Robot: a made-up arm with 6 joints. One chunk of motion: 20 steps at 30 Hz.
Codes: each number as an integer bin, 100 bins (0 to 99) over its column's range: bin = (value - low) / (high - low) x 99, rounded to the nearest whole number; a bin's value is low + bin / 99 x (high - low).
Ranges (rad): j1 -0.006..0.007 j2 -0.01..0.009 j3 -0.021..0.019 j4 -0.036..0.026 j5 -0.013..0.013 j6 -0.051..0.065
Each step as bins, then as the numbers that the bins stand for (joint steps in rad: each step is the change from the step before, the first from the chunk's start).
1 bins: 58 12 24 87 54 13
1 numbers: 0.00162 -0.00770 -0.01130 0.01848 0.00118 -0.03577
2 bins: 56 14 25 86 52 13
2 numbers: 0.00135 -0.00731 -0.01090 0.01786 0.00066 -0.03577
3 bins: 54 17 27 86 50 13
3 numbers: 0.00109 -0.00674 -0.01009 0.01786 0.00013 -0.03577
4 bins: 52 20 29 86 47 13
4 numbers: 0.00083 -0.00616 -0.00928 0.01786 -0.00066 -0.03577
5 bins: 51 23 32 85 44 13
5 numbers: 0.00070 -0.00559 -0.00807 0.01723 -0.00144 -0.03577
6 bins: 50 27 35 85 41 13
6 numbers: 0.00057 -0.00482 -0.00686 0.01723 -0.00223 -0.03577
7 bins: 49 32 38 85 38 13
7 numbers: 0.00043 -0.00386 -0.00565 0.01723 -0.00302 -0.03577
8 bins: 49 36 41 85 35 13
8 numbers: 0.00043 -0.00309 -0.00443 0.01723 -0.00381 -0.03577
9 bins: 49 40 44 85 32 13
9 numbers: 0.00043 -0.00232 -0.00322 0.01723 -0.00460 -0.03577
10 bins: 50 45 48 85 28 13
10 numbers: 0.00057 -0.00136 -0.00161 0.01723 -0.00565 -0.03577
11 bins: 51 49 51 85 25 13
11 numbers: 0.00070 -0.00060 -0.00039 0.01723 -0.00643 -0.03577
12 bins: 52 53 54 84 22 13
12 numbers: 0.00083 0.00017 0.00082 0.01661 -0.00722 -0.03577
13 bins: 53 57 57 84 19 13
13 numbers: 0.00096 0.00094 0.00203 0.01661 -0.00801 -0.03577
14 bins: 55 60 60 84 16 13
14 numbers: 0.00122 0.00152 0.00324 0.01661 -0.00880 -0.03577
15 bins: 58 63 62 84 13 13
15 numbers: 0.00162 0.00209 0.00405 0.01661 -0.00959 -0.03577
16 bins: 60 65 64 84 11 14
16 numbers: 0.00188 0.00247 0.00486 0.01661 -0.01011 -0.03460
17 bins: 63 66 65 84 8 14
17 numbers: 0.00227 0.00267 0.00526 0.01661 -0.01090 -0.03460
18 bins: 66 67 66 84 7 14
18 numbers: 0.00267 0.00286 0.00567 0.01661 -0.01116 -0.03460
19 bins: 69 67 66 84 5 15
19 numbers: 0.00306 0.00286 0.00567 0.01661 -0.01169 -0.03342
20 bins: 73 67 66 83 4 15
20 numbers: 0.00359 0.00286 0.00567 0.01598 -0.01195 -0.03342
